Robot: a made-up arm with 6 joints. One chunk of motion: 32 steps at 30 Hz.
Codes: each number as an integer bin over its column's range. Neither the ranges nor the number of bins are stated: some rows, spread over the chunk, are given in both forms.
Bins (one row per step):
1: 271 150 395 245 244 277
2: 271 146 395 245 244 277
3: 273 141 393 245 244 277
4: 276 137 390 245 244 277
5: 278 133 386 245 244 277
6: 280 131 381 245 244 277
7: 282 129 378 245 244 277
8: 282 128 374 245 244 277
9: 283 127 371 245 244 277
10: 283 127 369 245 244 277
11: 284 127 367 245 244 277
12: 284 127 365 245 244 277
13: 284 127 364 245 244 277
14: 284 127 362 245 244 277
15: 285 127 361 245 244 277
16: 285 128 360 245 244 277
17: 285 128 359 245 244 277
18: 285 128 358 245 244 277
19: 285 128 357 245 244 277
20: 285 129 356 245 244 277
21: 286 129 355 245 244 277
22: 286 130 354 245 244 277
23: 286 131 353 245 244 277
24: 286 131 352 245 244 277
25: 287 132 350 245 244 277
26: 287 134 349 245 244 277
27: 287 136 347 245 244 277
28: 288 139 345 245 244 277
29: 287 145 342 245 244 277
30: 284 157 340 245 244 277
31: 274 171 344 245 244 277
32: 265 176 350 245 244 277
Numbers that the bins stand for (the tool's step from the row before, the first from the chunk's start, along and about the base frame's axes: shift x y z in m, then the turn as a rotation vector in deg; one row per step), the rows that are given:
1: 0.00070 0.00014 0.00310 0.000 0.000 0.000
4: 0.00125 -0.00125 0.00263 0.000 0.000 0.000
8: 0.00190 -0.00222 0.00113 0.000 0.000 0.000
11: 0.00212 -0.00233 0.00047 0.000 0.000 0.000
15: 0.00223 -0.00233 -0.00009 0.000 0.000 0.000
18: 0.00223 -0.00222 -0.00037 0.000 0.000 0.000
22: 0.00234 -0.00201 -0.00075 0.000 0.000 0.000
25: 0.00245 -0.00179 -0.00112 0.000 0.000 0.000
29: 0.00245 -0.00039 -0.00187 0.000 0.000 0.000
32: 0.00004 0.00294 -0.00112 0.000 0.000 0.000
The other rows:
2: 0.00070 -0.00029 0.00310 0.000 0.000 0.000
3: 0.00092 -0.00082 0.00292 0.000 0.000 0.000
5: 0.00147 -0.00168 0.00226 0.000 0.000 0.000
6: 0.00168 -0.00190 0.00179 0.000 0.000 0.000
7: 0.00190 -0.00212 0.00151 0.000 0.000 0.000
9: 0.00201 -0.00233 0.00085 0.000 0.000 0.000
10: 0.00201 -0.00233 0.00066 0.000 0.000 0.000
12: 0.00212 -0.00233 0.00029 0.000 0.000 0.000
13: 0.00212 -0.00233 0.00019 0.000 0.000 0.000
14: 0.00212 -0.00233 0.00000 0.000 0.000 0.000
16: 0.00223 -0.00222 -0.00018 0.000 0.000 0.000
17: 0.00223 -0.00222 -0.00028 0.000 0.000 0.000
19: 0.00223 -0.00222 -0.00047 0.000 0.000 0.000
20: 0.00223 -0.00212 -0.00056 0.000 0.000 0.000
21: 0.00234 -0.00212 -0.00065 0.000 0.000 0.000
23: 0.00234 -0.00190 -0.00084 0.000 0.000 0.000
24: 0.00234 -0.00190 -0.00094 0.000 0.000 0.000
26: 0.00245 -0.00158 -0.00122 0.000 0.000 0.000
27: 0.00245 -0.00136 -0.00141 0.000 0.000 0.000
28: 0.00256 -0.00104 -0.00159 0.000 0.000 0.000
30: 0.00212 0.00090 -0.00206 0.000 0.000 0.000
31: 0.00103 0.00241 -0.00169 0.000 0.000 0.000

